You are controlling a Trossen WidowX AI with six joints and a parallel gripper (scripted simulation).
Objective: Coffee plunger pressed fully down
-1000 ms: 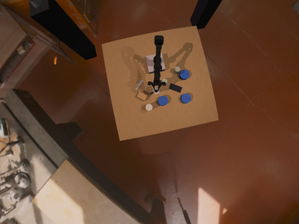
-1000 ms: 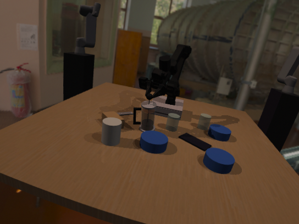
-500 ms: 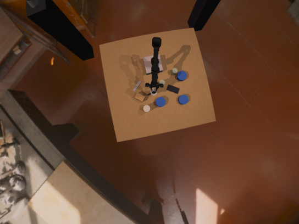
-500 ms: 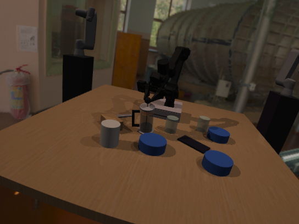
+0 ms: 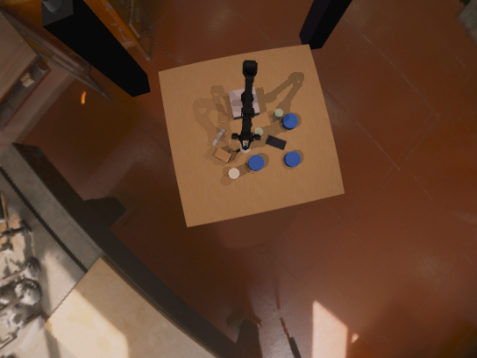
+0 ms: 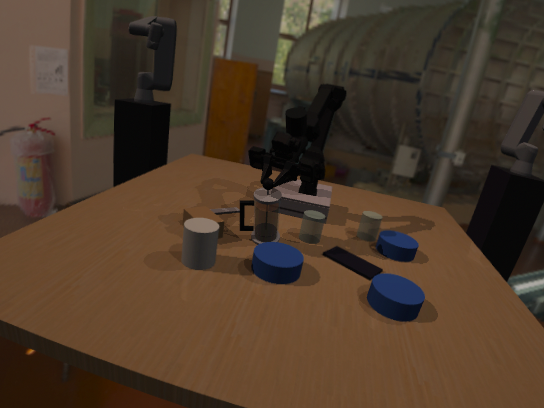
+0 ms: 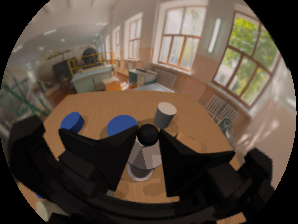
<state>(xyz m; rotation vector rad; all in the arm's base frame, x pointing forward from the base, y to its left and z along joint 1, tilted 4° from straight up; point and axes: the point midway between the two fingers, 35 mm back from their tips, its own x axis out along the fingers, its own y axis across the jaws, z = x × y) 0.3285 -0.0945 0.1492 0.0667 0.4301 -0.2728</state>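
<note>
Now: the coffee press 20 mm behind my gripper tip, 10 mm to the right of it and 90 mm below it. From my gripper tip the other things lie so: thin grey bar: 170 mm behind, 160 mm to the right, 180 mm below; brown box: 20 mm behind, 160 mm to the right, 150 mm below.
</note>
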